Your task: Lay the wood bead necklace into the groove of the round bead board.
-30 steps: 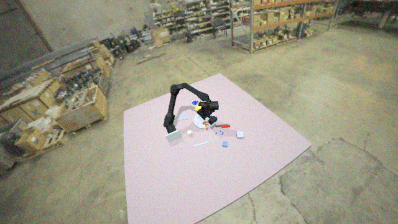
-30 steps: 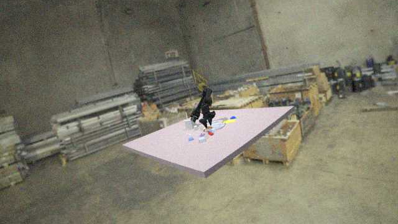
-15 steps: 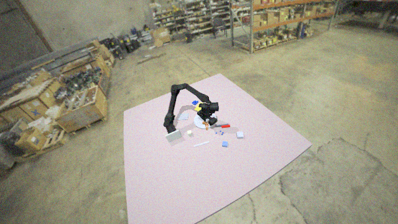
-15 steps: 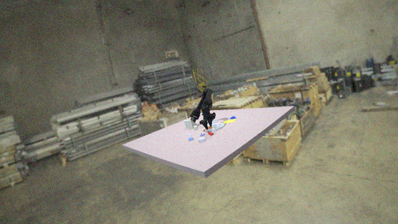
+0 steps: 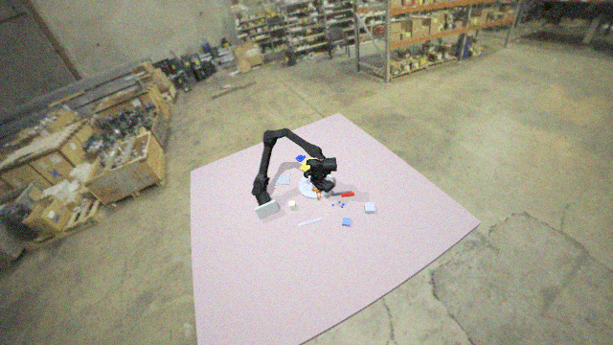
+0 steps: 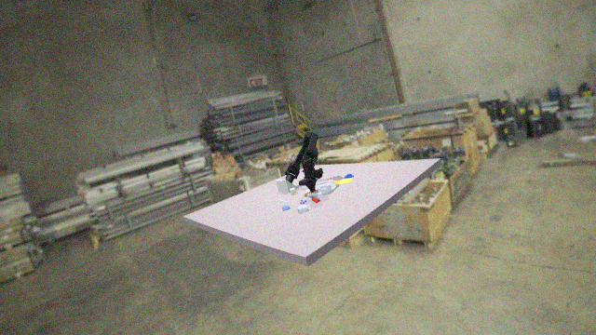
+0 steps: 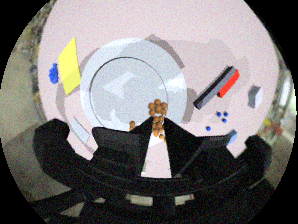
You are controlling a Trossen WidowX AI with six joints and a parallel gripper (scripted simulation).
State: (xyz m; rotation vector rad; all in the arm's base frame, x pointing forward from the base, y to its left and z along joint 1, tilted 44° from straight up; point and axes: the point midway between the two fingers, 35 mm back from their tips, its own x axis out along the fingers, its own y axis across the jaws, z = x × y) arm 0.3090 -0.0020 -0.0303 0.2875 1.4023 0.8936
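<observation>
Now: the red-handled tool 11 cm ahead of my gripper tip, 8 cm to the right of it and 1 cm below it. Also, from my gripper tip: white stick (12 cm behind, 16 cm to the right, 1 cm below); cream cube (17 cm behind, 3 cm to the right); yellow sheet (2 cm ahead, 24 cm to the left, 1 cm below).
</observation>
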